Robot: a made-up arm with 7 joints.
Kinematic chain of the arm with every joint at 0, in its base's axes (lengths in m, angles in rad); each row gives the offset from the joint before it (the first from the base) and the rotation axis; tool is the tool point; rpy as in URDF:
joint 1: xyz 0 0 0 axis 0.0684 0.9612 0.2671
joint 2: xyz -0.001 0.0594 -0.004 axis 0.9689 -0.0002 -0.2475
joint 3: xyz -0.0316 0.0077 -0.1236 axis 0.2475 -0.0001 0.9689
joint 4: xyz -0.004 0 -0.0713 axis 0.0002 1 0
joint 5: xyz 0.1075 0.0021 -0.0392 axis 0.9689 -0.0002 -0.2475
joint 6: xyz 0.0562 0 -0.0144 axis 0.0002 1 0
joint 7: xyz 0.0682 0 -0.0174 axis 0.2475 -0.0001 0.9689
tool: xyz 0 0 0 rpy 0 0.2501 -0.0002
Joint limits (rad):
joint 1: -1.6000..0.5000
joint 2: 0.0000..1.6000
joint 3: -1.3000..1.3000
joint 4: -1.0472..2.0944
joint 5: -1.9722..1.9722
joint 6: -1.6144..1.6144
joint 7: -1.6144..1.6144
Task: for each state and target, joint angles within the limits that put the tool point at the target. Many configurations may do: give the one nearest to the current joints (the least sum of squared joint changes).
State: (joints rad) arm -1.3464 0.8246 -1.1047 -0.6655 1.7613 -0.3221 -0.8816
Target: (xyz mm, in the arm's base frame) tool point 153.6 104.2 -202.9
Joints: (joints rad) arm -0.7239 1.3965 -1.3000 -0.4709 1.7698 -0.5406 -0.8816
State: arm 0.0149 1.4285 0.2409 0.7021 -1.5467 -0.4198 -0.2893
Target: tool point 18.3 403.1 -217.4
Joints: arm 0.3910 1.0063 0.0524 0.7136 -1.5443 -0.3993 -0.2893
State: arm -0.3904 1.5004 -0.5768 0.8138 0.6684 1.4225 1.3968
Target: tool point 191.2 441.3 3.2
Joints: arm -0.7306 1.4780 -0.5300 1.0196 0.6154 0.8102 1.3968
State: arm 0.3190 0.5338 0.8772 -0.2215 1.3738 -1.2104 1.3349
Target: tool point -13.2 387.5 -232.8
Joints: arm 0.2780 0.6606 0.9863 0.7194 1.5917 -0.6959 1.3349
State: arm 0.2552 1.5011 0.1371 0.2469 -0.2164 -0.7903 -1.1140
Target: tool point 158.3 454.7 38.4
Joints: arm -0.1663 1.6000 0.2410 1.0406 -0.2454 -0.2237 -1.1140
